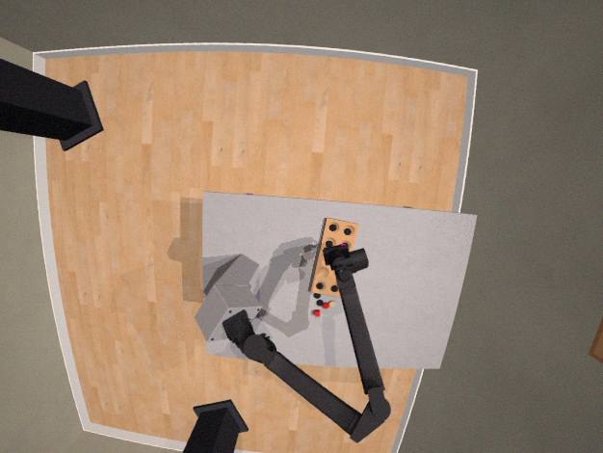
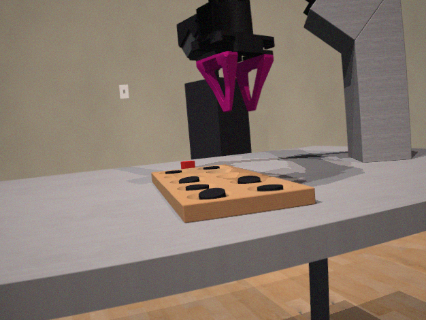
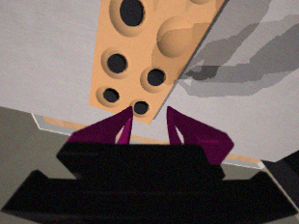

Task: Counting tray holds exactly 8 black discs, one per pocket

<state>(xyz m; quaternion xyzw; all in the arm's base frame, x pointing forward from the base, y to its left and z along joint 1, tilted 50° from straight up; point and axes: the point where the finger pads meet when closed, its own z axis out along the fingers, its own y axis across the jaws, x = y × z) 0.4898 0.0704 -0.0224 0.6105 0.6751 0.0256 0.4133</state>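
Now: hand 13 cm past the red disc, 31 cm to the left of it and 12 cm above it. From my hand the other things lie so: tan disc (9 cm behind, 31 cm to the right, 12 cm below); then wooden counting tray (1 cm behind, 8 cm to the right, 12 cm below); then red cube (18 cm behind, 33 cm to the right, 11 cm below).
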